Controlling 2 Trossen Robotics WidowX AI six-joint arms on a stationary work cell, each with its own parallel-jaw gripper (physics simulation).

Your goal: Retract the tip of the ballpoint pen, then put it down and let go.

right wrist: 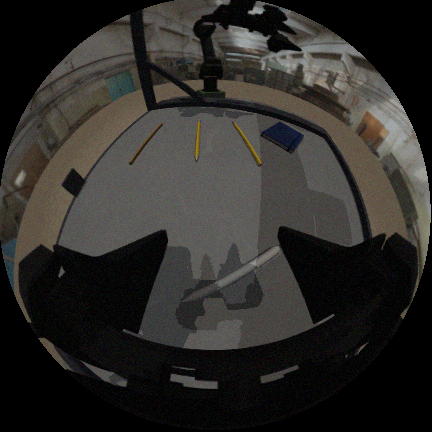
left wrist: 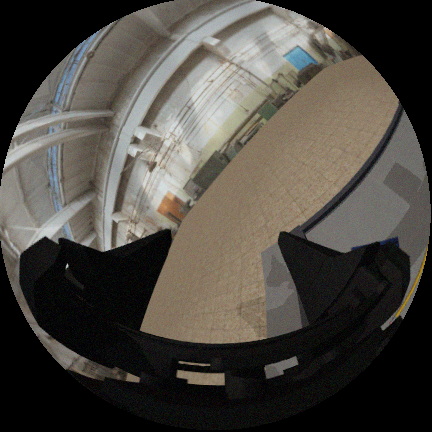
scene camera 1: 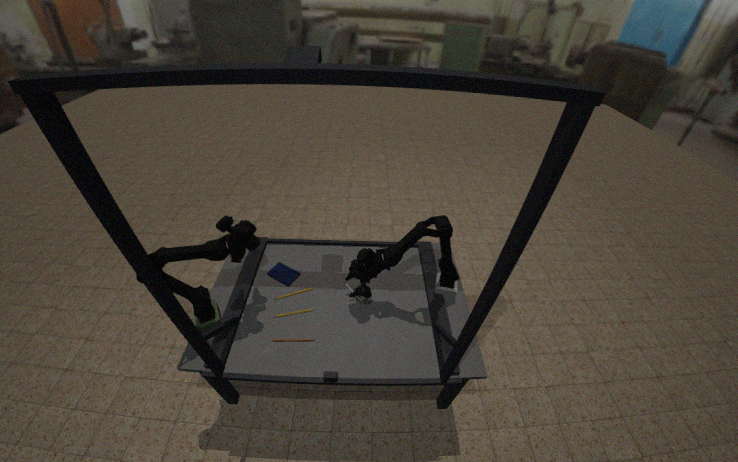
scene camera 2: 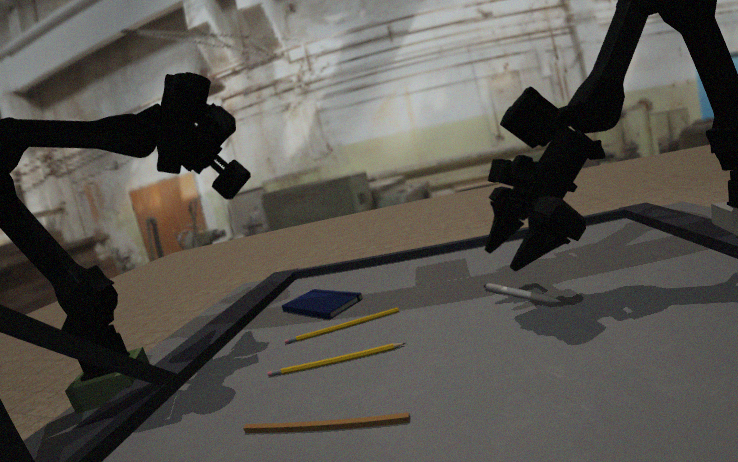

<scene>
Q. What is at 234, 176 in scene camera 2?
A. The left gripper.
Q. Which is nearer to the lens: the orange pencil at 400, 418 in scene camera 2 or the blue notebook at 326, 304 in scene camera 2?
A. The orange pencil.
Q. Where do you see a raised dark rim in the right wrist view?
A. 185, 101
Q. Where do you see a dark frame post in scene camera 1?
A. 575, 117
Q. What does the orange pencil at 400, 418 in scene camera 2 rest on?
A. The table.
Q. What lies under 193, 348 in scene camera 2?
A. A raised dark rim.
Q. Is the left gripper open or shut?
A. Open.
</scene>
